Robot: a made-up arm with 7 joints.
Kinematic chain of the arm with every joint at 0, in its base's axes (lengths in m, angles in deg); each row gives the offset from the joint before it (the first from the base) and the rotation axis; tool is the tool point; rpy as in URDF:
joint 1: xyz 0 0 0.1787 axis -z
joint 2: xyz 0 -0.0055 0.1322 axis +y
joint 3: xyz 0 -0.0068 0.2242 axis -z
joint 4: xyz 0 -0.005 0.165 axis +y
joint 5: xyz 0 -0.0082 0.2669 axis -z
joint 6: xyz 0 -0.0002 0.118 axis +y
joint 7: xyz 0 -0.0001 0.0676 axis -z
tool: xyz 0 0 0 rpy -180 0 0
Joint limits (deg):
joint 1: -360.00..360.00
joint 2: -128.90..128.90
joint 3: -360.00..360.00
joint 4: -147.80..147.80
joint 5: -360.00..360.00
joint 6: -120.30..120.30
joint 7: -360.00..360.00
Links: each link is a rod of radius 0.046 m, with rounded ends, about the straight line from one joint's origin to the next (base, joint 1, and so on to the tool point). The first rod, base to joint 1, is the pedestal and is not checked.
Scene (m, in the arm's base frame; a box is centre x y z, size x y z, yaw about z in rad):
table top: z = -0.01
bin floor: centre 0.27 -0.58 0 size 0.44 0.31 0.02 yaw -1.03
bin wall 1: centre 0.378 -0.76 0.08 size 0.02 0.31 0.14 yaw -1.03
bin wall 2: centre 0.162 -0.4 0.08 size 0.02 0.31 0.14 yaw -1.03
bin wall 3: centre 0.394 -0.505 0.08 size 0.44 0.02 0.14 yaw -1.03
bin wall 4: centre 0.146 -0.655 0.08 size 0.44 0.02 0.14 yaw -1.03
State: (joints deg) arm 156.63 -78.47 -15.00 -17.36 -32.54 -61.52 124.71
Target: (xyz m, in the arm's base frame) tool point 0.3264 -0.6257 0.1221
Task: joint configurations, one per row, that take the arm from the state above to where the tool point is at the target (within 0.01 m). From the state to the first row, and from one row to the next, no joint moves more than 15 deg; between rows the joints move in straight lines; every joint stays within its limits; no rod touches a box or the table.
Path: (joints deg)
1: 169.77 -75.92 -8.68 -22.55 -31.15 -62.82 124.71
2: 182.92 -73.38 -2.36 -27.75 -29.76 -64.12 124.71
3: 196.06 -70.83 3.96 -32.94 -28.37 -65.42 124.71
4: 209.21 -68.28 10.28 -38.13 -26.98 -66.72 124.71
5: 222.35 -65.74 16.59 -43.32 -25.59 -68.02 124.71
6: 235.49 -63.19 22.91 -48.52 -24.20 -69.32 124.71
7: 236.25 -71.35 22.04 -45.57 -24.58 -66.91 124.71
8: 237.00 -79.51 21.17 -42.63 -24.95 -64.49 124.71

